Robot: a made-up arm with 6 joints. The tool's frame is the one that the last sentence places.
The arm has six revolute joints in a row. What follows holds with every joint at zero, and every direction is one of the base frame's.
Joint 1 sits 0.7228 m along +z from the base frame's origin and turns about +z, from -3.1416 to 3.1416 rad.
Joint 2 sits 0.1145 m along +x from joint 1 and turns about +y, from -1.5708 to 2.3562 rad.
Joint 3 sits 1.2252 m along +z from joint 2 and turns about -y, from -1.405 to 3.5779 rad.
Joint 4 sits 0.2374 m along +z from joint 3 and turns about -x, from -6.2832 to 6.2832 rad.
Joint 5 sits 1.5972 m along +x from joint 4 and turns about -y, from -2.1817 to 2.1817 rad.
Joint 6 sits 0.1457 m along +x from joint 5 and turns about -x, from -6.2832 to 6.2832 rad.
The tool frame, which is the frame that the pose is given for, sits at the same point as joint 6; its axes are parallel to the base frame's.
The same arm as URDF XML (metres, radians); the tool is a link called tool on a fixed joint. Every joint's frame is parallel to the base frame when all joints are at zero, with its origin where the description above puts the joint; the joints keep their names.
<robot name="arm">
<joint name="joint 1" type="revolute"><parent link="base_link"/><child link="link1"/><origin xyz="0 0 0.7228"/><axis xyz="0 0 1"/><limit lower="-3.1416" upper="3.1416"/></joint>
<joint name="joint 2" type="revolute"><parent link="link1"/><child link="link2"/><origin xyz="0.1145 0 0"/><axis xyz="0 1 0"/><limit lower="-1.5708" upper="2.3562"/></joint>
<joint name="joint 3" type="revolute"><parent link="link2"/><child link="link3"/><origin xyz="0 0 1.2252"/><axis xyz="0 -1 0"/><limit lower="-1.405" upper="3.5779"/></joint>
<joint name="joint 4" type="revolute"><parent link="link3"/><child link="link4"/><origin xyz="0 0 0.2374"/><axis xyz="-1 0 0"/><limit lower="-6.2832" upper="6.2832"/></joint>
<joint name="joint 5" type="revolute"><parent link="link4"/><child link="link5"/><origin xyz="1.5972 0 0"/><axis xyz="0 -1 0"/><limit lower="-2.1817" upper="2.1817"/></joint>
<joint name="joint 6" type="revolute"><parent link="link5"/><child link="link6"/><origin xyz="0.1457 0 0"/><axis xyz="-1 0 0"/><limit lower="-6.2832" upper="6.2832"/></joint>
<joint name="tool_fixed" type="fixed"><parent link="link6"/><child link="tool"/><origin xyz="0 0 0"/></joint>
<link name="base_link"/>
<link name="link1"/>
<link name="link2"/>
<link name="link3"/>
<link name="link4"/>
<link name="link5"/>
<link name="link6"/>
<link name="tool"/>
</robot>

